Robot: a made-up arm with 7 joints. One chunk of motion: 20 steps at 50 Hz.
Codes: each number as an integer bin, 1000 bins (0 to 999) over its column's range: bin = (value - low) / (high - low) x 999, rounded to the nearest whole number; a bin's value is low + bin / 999 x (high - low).
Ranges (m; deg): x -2..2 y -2..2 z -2..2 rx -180..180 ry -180..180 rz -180..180
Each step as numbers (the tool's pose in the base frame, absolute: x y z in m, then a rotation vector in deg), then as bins.
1 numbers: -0.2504 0.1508 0.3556 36.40 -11.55 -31.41
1 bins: 437 537 588 601 467 412
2 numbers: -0.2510 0.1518 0.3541 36.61 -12.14 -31.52
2 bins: 437 537 588 601 466 412
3 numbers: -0.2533 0.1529 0.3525 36.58 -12.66 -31.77
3 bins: 436 538 588 601 464 411
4 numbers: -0.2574 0.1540 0.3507 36.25 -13.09 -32.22
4 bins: 435 538 587 600 463 410
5 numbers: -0.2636 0.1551 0.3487 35.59 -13.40 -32.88
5 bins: 434 538 587 598 462 408
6 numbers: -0.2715 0.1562 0.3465 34.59 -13.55 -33.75
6 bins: 432 539 586 595 462 406
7 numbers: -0.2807 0.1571 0.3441 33.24 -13.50 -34.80
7 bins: 429 539 585 592 462 403
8 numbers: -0.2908 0.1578 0.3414 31.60 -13.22 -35.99
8 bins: 427 539 585 587 463 400
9 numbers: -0.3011 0.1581 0.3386 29.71 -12.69 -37.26
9 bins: 424 539 584 582 464 396
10 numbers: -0.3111 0.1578 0.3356 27.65 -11.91 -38.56
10 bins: 422 539 583 576 466 392
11 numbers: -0.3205 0.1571 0.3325 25.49 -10.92 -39.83
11 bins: 419 539 583 570 469 389
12 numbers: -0.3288 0.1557 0.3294 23.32 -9.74 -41.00
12 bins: 417 538 582 564 472 386
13 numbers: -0.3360 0.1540 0.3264 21.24 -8.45 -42.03
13 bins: 416 538 581 558 476 383
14 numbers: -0.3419 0.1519 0.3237 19.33 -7.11 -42.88
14 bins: 414 537 580 553 480 381
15 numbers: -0.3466 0.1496 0.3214 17.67 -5.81 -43.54
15 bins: 413 537 580 549 483 379
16 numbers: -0.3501 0.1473 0.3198 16.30 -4.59 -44.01
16 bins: 412 536 579 545 487 377
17 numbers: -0.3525 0.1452 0.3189 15.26 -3.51 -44.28
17 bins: 411 536 579 542 490 377
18 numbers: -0.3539 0.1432 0.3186 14.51 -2.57 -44.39
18 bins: 411 535 579 540 492 376
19 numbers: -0.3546 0.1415 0.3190 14.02 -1.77 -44.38
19 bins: 411 535 579 538 495 376
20 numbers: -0.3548 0.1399 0.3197 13.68 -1.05 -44.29
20 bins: 411 534 579 537 497 377
